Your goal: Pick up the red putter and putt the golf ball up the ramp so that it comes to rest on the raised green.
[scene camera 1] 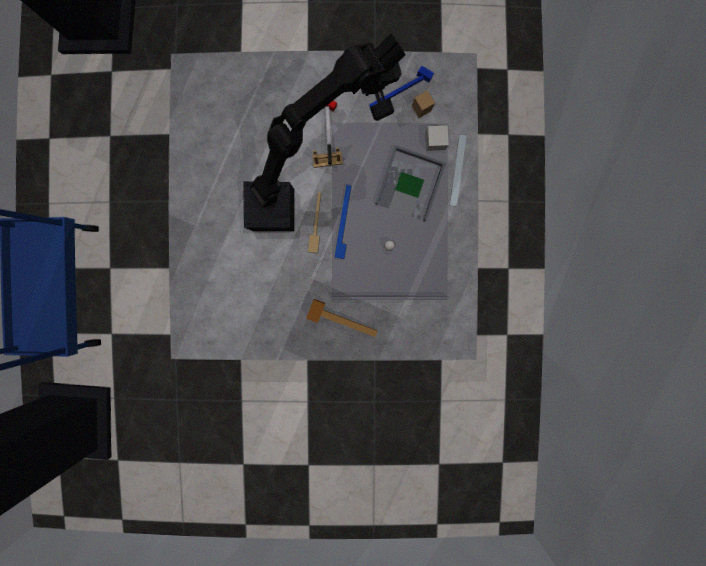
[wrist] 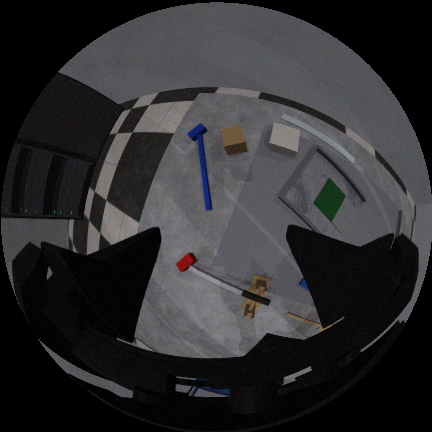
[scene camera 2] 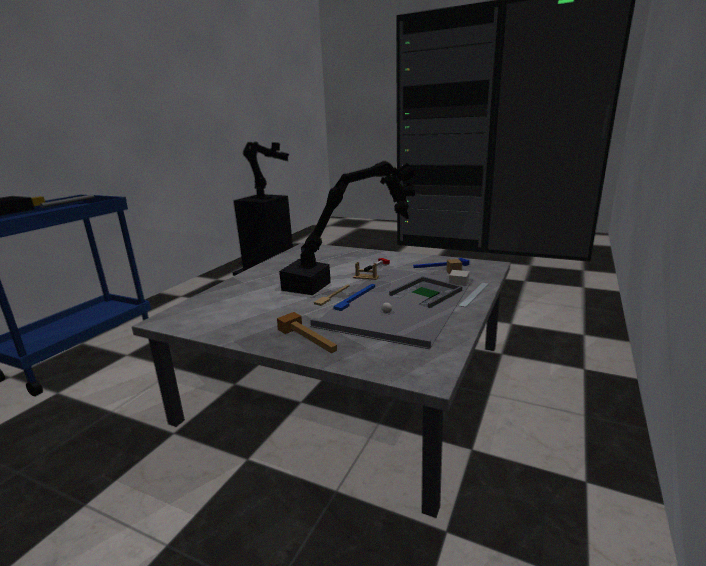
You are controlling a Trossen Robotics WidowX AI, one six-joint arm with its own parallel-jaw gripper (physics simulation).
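Seen in the pictures: gripper, fingertip midpoint: (wrist: 225, 232) (scene camera 2: 407, 213); arm's base, link origin: (scene camera 1: 267, 198) (scene camera 2: 308, 265).
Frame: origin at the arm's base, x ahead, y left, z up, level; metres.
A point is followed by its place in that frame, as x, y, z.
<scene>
The red putter (scene camera 1: 328, 126) {0.212, 0.315, -0.059} (scene camera 2: 384, 260) {0.217, 0.406, -0.072} (wrist: 215, 281) {0.210, 0.315, -0.059} has a red head, a pale shaft and a black grip that rests on a small wooden stand (scene camera 1: 321, 160) {0.187, 0.188, -0.090} (scene camera 2: 365, 277) {0.218, 0.174, -0.089}. My gripper (scene camera 1: 387, 79) {0.389, 0.304, 0.215} (scene camera 2: 406, 191) (wrist: 225, 232) {0.389, 0.304, 0.215} is open and empty, high above the table's far part; in the wrist view the putter's head lies below and between the finger outlines. The white golf ball (scene camera 1: 389, 245) {0.479, -0.152, -0.054} (scene camera 2: 386, 307) {0.487, -0.167, -0.064} sits on the grey board (scene camera 1: 388, 277) {0.486, -0.280, -0.095} (scene camera 2: 377, 326) {0.500, -0.280, -0.096}. The green (scene camera 1: 409, 184) {0.554, 0.108, -0.090} (scene camera 2: 425, 291) {0.553, 0.114, -0.090} (wrist: 330, 199) {0.552, 0.106, -0.090} lies inside dark low walls. The ramp's slope is hard to make out.
A blue mallet (scene camera 1: 403, 89) {0.511, 0.500, -0.084} (wrist: 204, 172) {0.471, 0.477, -0.082}, a brown block (scene camera 1: 423, 104) {0.586, 0.414, -0.039} (wrist: 234, 139) {0.579, 0.420, -0.039} and a white block (scene camera 1: 437, 136) {0.650, 0.295, -0.051} (wrist: 285, 138) {0.644, 0.295, -0.051} lie at the far side. A blue bar (scene camera 1: 344, 221) {0.294, -0.060, -0.082}, a thin wooden paddle (scene camera 1: 314, 242) {0.174, -0.150, -0.089}, an orange mallet (scene camera 1: 347, 323) {0.326, -0.474, -0.067} and a pale strip (scene camera 1: 458, 170) {0.757, 0.180, -0.095} lie around the board.
</scene>
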